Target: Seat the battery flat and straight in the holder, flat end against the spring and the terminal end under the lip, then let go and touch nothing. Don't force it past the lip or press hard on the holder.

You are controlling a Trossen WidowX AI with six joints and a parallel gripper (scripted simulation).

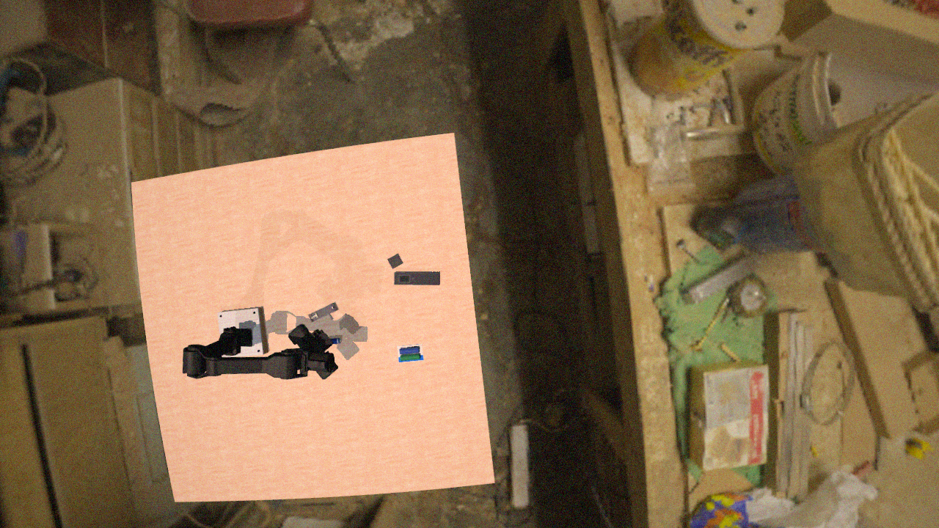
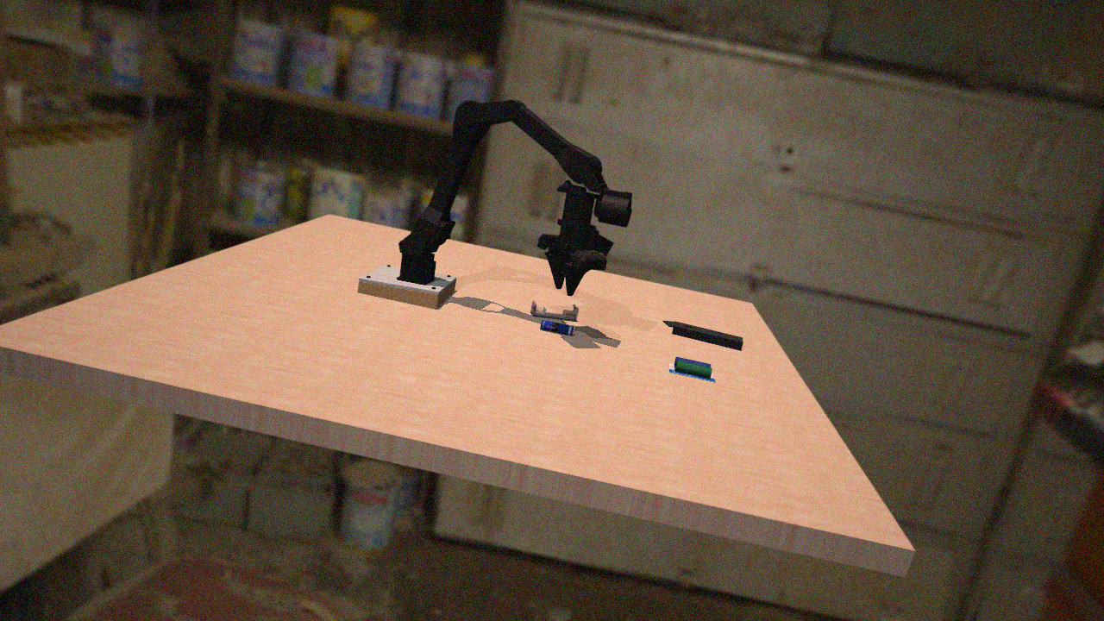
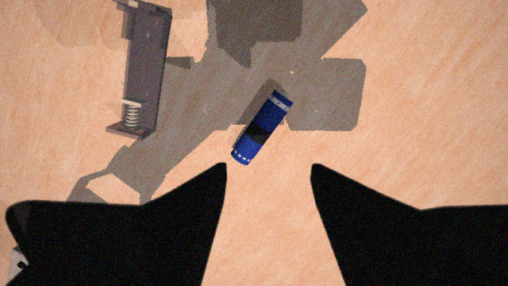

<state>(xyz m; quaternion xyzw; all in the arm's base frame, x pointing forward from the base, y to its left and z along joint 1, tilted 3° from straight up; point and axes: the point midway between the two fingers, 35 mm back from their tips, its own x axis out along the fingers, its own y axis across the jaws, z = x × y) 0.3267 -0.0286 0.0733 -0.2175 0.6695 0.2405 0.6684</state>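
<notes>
The blue battery lies 80 mm below my gripper tip. Round my gripper tip: dark bar (320 mm ahead, 220 mm to the left, 70 mm below); dark square (280 mm to the left, 250 mm ahead, 90 mm below).
</notes>
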